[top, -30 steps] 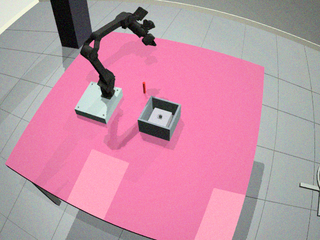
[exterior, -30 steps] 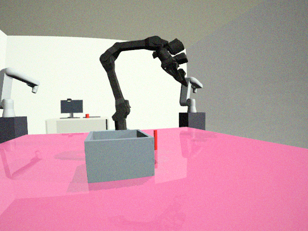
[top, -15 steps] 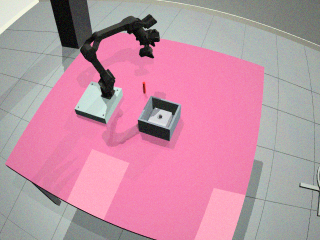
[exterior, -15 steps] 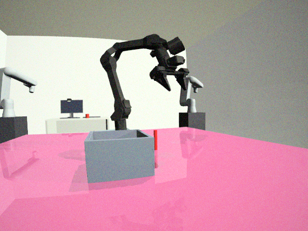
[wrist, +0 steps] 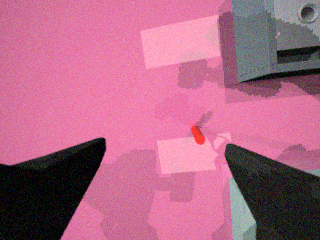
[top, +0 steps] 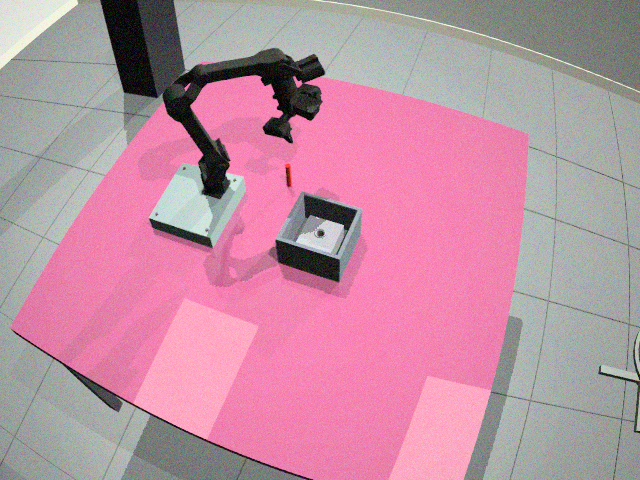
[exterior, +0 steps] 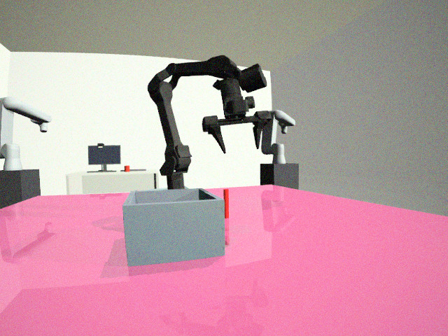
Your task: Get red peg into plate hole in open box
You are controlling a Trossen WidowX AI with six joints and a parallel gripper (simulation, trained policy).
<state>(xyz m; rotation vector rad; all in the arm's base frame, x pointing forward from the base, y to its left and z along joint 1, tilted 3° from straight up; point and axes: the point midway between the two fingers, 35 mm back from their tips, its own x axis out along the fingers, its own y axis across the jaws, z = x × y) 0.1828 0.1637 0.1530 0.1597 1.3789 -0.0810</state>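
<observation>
Now: the red peg 30 mm behind my gripper tip, 40 mm to the right of it and 140 mm below it. Round my gripper tip: grey box (130 mm ahead, 200 mm to the right, 160 mm below).
</observation>
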